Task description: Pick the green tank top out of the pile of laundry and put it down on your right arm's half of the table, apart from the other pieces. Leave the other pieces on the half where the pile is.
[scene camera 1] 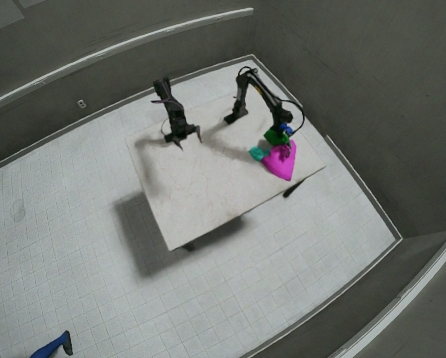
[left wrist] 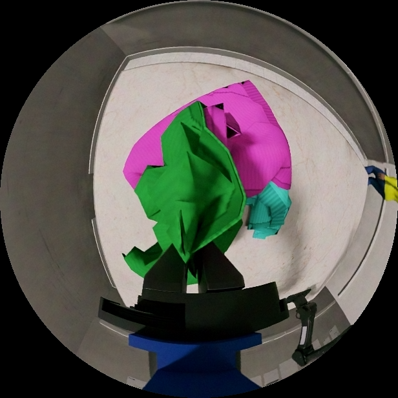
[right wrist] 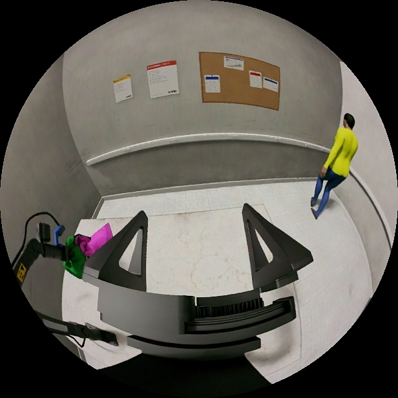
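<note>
The green tank top is crumpled and gathered between the fingertips of my left gripper, which is shut on it. In the left wrist view it overlaps a magenta piece, which lies spread on the table. Whether the green and magenta cloths are caught together is hidden. A small teal piece lies beside the magenta one, touching its edge. My right gripper is open and empty, above the left part of the table in scene camera 1.
The pale table bears the laundry near its right edge in scene camera 1. A person in a yellow top is on the floor away from the table. Grey walls surround the room.
</note>
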